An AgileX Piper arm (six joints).
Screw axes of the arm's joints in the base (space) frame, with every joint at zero. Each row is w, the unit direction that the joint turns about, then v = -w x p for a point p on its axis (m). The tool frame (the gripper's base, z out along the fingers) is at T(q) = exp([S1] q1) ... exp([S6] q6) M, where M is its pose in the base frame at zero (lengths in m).
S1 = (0, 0, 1, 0, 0, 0)
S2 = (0, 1, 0, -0.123, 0, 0)
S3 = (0, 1, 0, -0.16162, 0, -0.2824)
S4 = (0.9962, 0, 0.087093, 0, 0.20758, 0)
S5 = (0, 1, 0, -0.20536, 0, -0.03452)
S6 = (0.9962, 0, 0.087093, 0, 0.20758, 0)
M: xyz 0.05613 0 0.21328 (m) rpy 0 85.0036 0 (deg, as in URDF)
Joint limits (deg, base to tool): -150..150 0..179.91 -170..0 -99.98..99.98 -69.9..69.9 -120..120
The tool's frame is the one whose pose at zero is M.
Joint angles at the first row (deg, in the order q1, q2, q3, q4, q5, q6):
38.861 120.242 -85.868 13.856 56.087 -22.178
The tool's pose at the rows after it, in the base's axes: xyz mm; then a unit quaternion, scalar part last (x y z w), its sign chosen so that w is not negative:
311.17 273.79 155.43 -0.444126 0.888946 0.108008 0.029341
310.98 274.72 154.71 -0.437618 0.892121 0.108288 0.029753
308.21 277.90 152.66 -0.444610 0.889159 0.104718 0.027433
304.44 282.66 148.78 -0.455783 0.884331 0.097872 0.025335
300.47 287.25 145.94 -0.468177 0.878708 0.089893 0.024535
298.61 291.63 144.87 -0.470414 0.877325 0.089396 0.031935
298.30 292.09 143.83 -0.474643 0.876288 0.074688 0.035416
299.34 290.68 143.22 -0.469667 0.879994 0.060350 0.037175
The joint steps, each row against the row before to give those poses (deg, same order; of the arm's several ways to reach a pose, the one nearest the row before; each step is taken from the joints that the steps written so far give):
0.000 -0.068 0.000 0.000 -0.619 0.585
0.125 0.105 -0.001 0.000 -0.264 0.922
0.660 0.266 0.001 -0.445 0.000 0.000
0.998 0.510 -0.001 -0.872 -0.228 -0.001
1.029 0.360 0.000 -1.069 -0.192 0.001
0.688 0.159 0.000 -0.236 -1.077 0.410
0.454 0.090 0.001 -2.161 -0.256 1.147
0.127 0.040 -0.001 -2.112 -0.001 2.007

